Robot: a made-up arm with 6 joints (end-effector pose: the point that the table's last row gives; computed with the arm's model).
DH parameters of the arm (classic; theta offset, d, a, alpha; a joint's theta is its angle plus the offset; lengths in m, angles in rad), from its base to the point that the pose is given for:
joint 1: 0 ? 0 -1.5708
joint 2: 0.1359 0 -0.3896 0
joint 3: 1.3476 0 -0.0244 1.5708
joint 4: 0 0.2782 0 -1.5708
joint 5: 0 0 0.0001 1.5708
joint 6: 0 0.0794 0 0
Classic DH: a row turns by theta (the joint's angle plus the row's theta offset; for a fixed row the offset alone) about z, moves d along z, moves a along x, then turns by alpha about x.
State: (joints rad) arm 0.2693 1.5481 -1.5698 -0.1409 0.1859 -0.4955
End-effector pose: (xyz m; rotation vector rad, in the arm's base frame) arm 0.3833 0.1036 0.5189 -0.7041 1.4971 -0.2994
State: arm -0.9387 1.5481 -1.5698 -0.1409 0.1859 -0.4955
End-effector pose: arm 0.2329 -0.3216 0.5189 0.2935 1.7695 -1.1940
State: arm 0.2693 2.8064 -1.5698 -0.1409 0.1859 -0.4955
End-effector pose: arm 0.5178 0.1407 -0.1606 -1.2665 2.6212 -0.1001
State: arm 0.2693 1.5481 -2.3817 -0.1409 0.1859 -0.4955
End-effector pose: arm 0.2433 0.0650 0.7599 -0.3439 0.7653 -0.3540
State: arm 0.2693 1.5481 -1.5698 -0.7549 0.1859 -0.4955
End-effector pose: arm 0.3850 0.0958 0.5227 -1.0647 1.2803 -0.8493
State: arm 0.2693 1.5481 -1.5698 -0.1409 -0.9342 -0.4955
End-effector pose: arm 0.3427 0.1039 0.5928 -0.3207 0.4405 -0.2725
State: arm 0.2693 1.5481 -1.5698 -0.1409 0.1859 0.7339
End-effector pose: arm 0.3833 0.1036 0.5189 0.2935 1.6591 0.6349
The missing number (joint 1, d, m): 0.0833
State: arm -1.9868 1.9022 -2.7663 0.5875 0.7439 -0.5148
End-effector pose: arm -0.1293 -0.3665 0.6933 0.9435 1.1063 -1.4812
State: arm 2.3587 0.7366 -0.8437 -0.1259 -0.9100 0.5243
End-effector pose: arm -0.0436 0.0323 0.5298 -0.6257 0.2722 2.7551
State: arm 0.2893 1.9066 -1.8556 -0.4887 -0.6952 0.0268
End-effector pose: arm 0.4854 0.1694 0.5119 -0.5543 0.7544 0.0711
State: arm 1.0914 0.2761 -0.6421 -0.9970 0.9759 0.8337
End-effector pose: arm 0.0204 -0.0805 0.3704 -0.2991 1.7084 0.2009
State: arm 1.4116 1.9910 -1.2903 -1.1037 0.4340 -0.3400
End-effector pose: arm 0.1084 0.4864 0.2202 -2.2919 0.5609 -0.4547
